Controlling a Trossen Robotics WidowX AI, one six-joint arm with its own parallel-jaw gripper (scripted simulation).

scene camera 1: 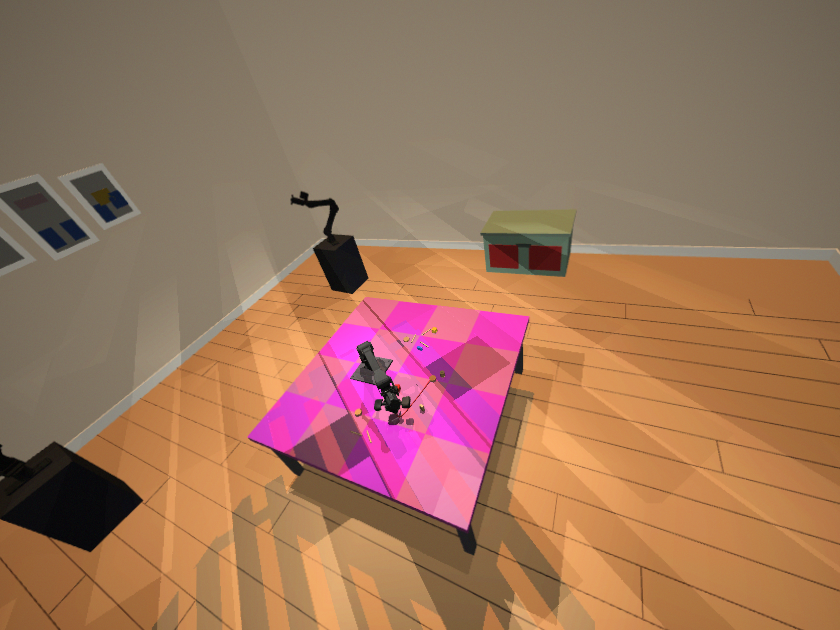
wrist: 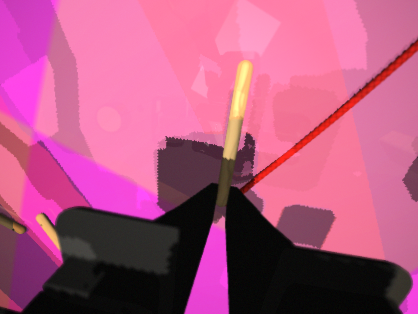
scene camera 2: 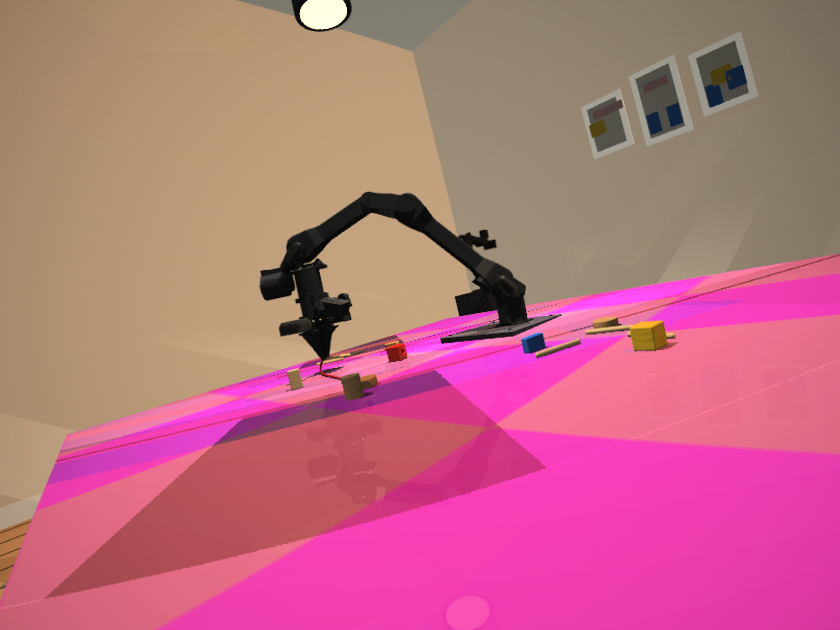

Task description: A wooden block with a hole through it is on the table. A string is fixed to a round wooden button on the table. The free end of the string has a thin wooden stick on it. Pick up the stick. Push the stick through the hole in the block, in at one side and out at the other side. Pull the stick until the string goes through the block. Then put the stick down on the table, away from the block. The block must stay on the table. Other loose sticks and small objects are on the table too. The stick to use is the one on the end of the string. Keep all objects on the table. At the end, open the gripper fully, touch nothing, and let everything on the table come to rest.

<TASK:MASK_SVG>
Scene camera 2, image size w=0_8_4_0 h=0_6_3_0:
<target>my gripper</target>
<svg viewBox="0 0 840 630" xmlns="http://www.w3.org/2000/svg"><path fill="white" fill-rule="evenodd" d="M298 293L298 299L295 300L296 304L300 303L302 317L298 317L298 320L281 323L279 326L280 337L298 334L311 346L319 358L324 361L326 357L330 357L332 335L336 330L335 328L338 327L338 325L334 326L334 323L351 320L349 307L352 306L351 300L346 293L338 294L337 298L331 298L329 293L324 292L324 289Z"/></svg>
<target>yellow cube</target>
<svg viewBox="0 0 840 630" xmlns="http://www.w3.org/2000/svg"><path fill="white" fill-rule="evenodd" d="M664 322L641 322L630 327L633 350L657 350L662 346L668 345Z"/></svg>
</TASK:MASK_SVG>
